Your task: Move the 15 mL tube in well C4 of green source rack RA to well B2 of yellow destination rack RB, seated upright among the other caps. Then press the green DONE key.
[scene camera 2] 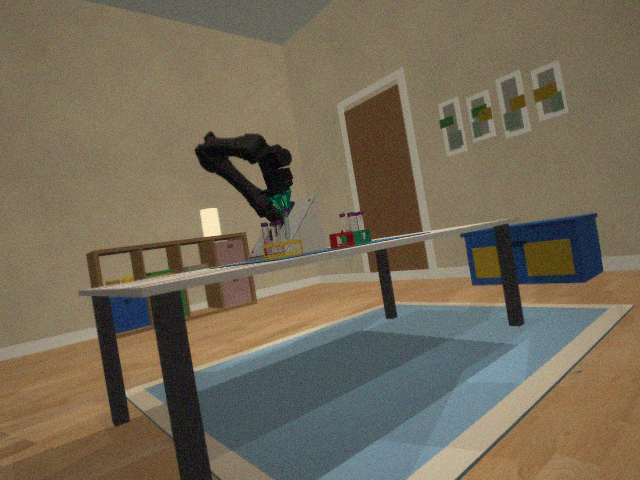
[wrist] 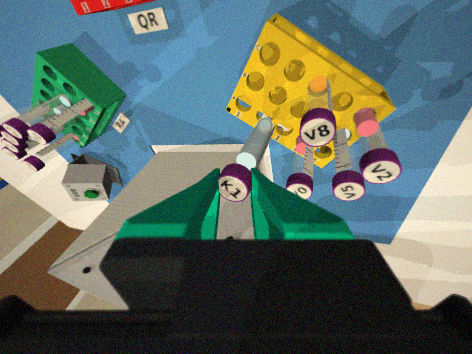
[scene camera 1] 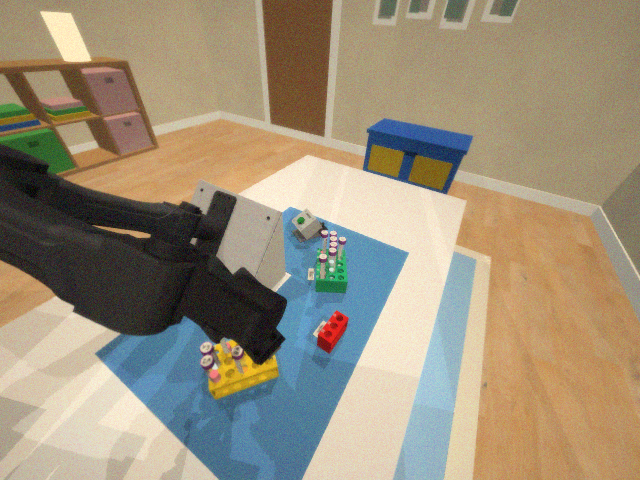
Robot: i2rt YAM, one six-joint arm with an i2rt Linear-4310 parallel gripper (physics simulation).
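Places are measured from the arm's base along level axes (x ahead, y left, z up), in centimetres.
Where they show: gripper, between the fingertips: (scene camera 2: 286, 212) (wrist: 235, 176); arm's base, origin of its link: (scene camera 1: 214, 229).
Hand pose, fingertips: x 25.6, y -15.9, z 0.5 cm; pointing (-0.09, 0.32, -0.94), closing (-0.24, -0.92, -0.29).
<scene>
Things, the pixels of their top centre, and the offset from my fingertips. "spot": a spot on its surface instead. Level surfaces: height alone.
- capped tube K1, centre of its top: (wrist: 233, 199) (scene camera 2: 284, 208) dx -0.4, dy -0.3, dz +1.6 cm
- yellow rack RB, centre of its top: (wrist: 299, 110) (scene camera 1: 241, 356) (scene camera 2: 282, 242) dx -0.6, dy -3.4, dz -10.1 cm
- V2, a spot on its surface: (wrist: 380, 166) spot: dx -1.3, dy -8.7, dz -2.6 cm
- V5, a spot on its surface: (wrist: 348, 185) spot: dx -3.1, dy -7.1, dz -2.6 cm
- V0, a spot on its surface: (wrist: 300, 186) spot: dx -3.4, dy -3.8, dz -2.6 cm
- green rack RA, centre of its top: (wrist: 63, 109) (scene camera 1: 331, 263) (scene camera 2: 355, 231) dx +3.1, dy +29.7, dz -10.1 cm
- green DONE key, centre of its top: (wrist: 87, 197) (scene camera 1: 301, 218) dx -14.5, dy +41.1, dz -7.6 cm
- red three-well rack, centre of its top: (scene camera 1: 333, 325) (scene camera 2: 340, 232) dx +12.5, dy +12.5, dz -10.1 cm
- blue mat, height of its surface: dz -15.1 cm
- white table, height of its surface: dz -15.4 cm
My gripper (scene camera 2: 281, 201) (wrist: 235, 176) is shut on the capped tube K1 (wrist: 256, 141) (scene camera 2: 287, 224), just below its purple cap. The fingers are hidden behind the arm in scene camera 1. The tube's lower end appears above the edge of the yellow rack RB (scene camera 1: 242, 389) (wrist: 280, 33) (scene camera 2: 282, 255); which well it lies over I cannot tell. Tubes V8 (wrist: 318, 128), V2 (wrist: 380, 166), V5 (wrist: 348, 185) and V0 (wrist: 300, 186) stand in that rack. The green rack RA (scene camera 1: 330, 285) (wrist: 82, 65) holds several capped tubes. The green DONE key (scene camera 1: 300, 220) (wrist: 92, 193) is on a grey box.
A red three-well rack (scene camera 1: 332, 333) (scene camera 2: 341, 239) (wrist: 112, 4) labelled QR stands between the two racks. A tilted grey panel (scene camera 1: 242, 232) (wrist: 165, 185) rises close beside the arm and gripper. A blue mat (scene camera 1: 377, 268) lies under the racks on the white table (scene camera 1: 392, 206).
</scene>
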